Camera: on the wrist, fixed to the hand. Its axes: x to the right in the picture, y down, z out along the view.
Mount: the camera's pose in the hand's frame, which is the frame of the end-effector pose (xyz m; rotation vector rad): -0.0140 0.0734 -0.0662 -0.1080 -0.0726 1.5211
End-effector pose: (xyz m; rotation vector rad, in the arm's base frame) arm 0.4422 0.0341 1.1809 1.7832 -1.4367 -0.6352
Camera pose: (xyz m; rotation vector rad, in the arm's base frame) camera 0.4456 0.0569 1.2780 0.2225 -2.1819 0.0682
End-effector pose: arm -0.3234 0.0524 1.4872 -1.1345 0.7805 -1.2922
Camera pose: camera -0.3636 0.0464 1.3960 -0.3611 1.2581 0.0770
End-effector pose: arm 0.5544 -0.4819 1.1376 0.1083 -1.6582 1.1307
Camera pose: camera 0.5648 -0.4011 1.0799 -1.4020 -1.7634 2.0744
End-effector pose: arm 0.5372 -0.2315 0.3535 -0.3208 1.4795 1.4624
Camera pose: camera 0.4586 -0.2777 0.3941 -0.9796 -1.4870 -2.4803
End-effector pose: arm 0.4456 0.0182 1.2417 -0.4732 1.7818 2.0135
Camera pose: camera 0.4190 -0.0559 1.3031 -0.8634 -1.3984 -1.8227
